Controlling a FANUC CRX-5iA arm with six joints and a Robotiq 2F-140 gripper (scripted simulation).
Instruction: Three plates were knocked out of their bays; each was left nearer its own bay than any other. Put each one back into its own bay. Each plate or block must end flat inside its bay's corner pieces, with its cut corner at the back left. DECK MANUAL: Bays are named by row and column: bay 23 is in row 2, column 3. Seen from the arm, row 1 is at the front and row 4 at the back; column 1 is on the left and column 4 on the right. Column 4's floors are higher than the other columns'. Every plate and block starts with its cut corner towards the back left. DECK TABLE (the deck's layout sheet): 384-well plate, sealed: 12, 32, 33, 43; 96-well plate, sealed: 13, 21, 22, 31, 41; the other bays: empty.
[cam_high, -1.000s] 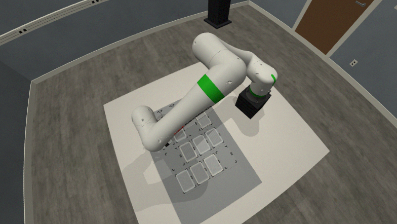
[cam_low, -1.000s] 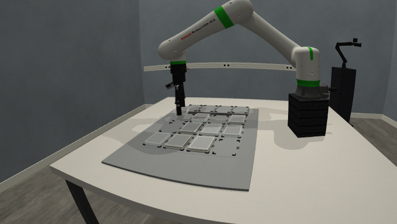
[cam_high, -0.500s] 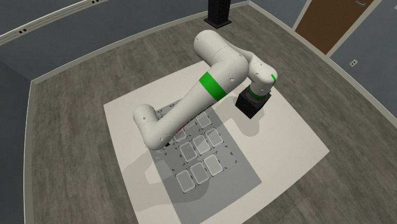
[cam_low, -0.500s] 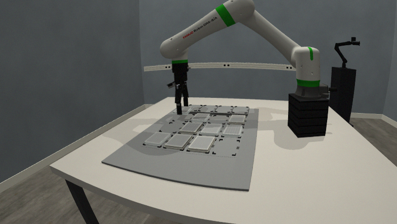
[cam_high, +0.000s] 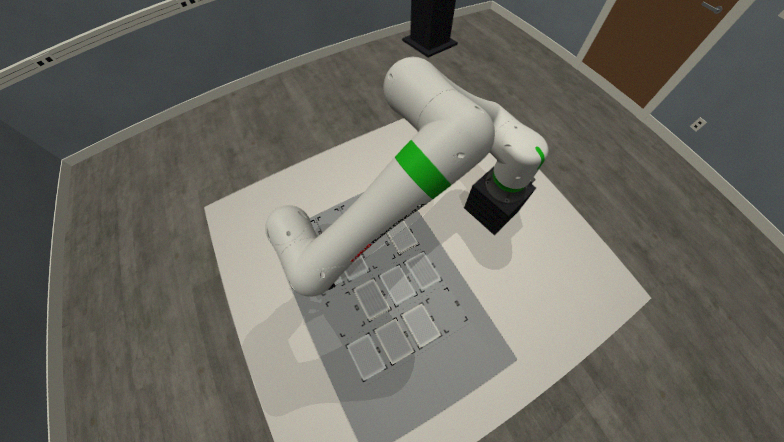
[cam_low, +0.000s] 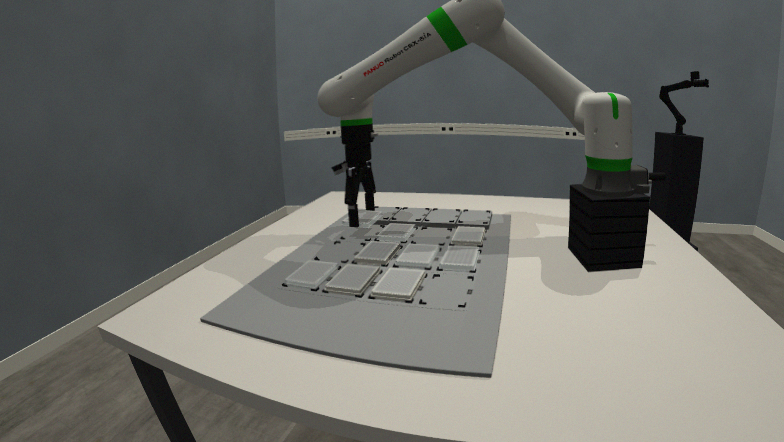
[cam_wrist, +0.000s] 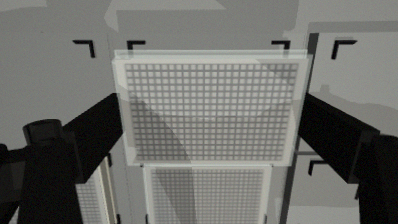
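Right now the label 43 is 6 cm below my hand, 4 cm behind it and 1 cm to the left of it. The rest, counted from my hand: plate (19 cm to the left, 19 cm behind, 5 cm below).
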